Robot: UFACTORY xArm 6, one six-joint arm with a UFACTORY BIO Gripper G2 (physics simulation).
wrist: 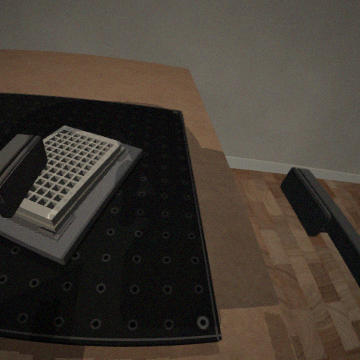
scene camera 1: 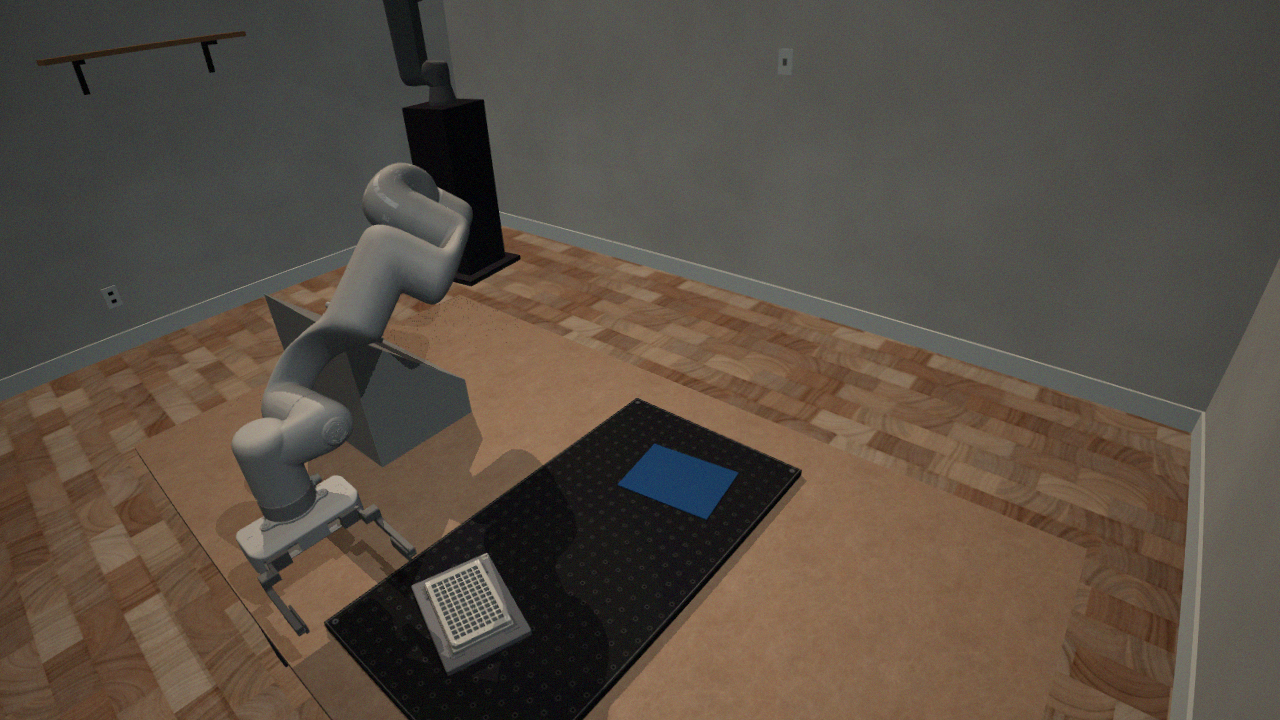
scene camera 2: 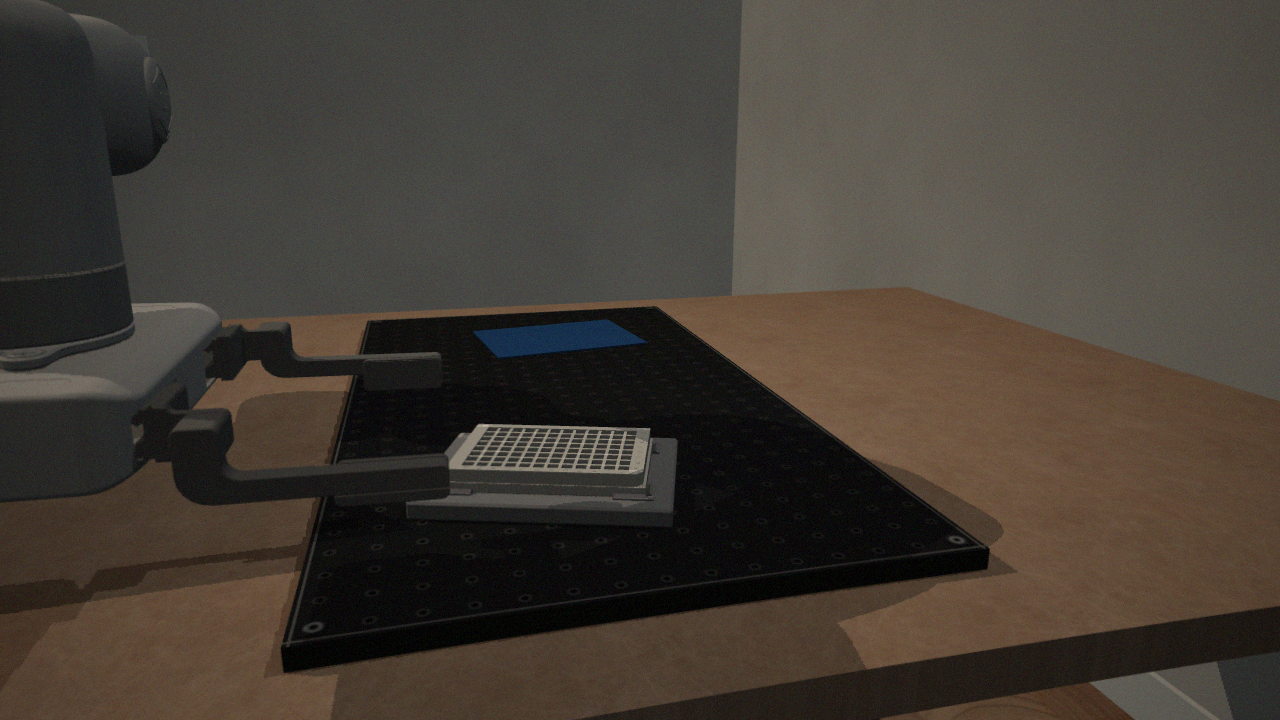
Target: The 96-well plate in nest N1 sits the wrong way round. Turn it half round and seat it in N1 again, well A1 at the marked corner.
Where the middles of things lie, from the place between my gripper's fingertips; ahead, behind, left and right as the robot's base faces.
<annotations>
My gripper is now 90 mm to the right of the white 96-well plate [scene camera 1: 469,609], 90 mm short of it and 70 mm above it. The rest, counted from my hand: blue rectangle [scene camera 1: 692,485] 480 mm to the left, 210 mm ahead, 90 mm below; grey nest [scene camera 2: 480,506] 90 mm to the left, 90 mm below, 90 mm ahead.
</annotations>
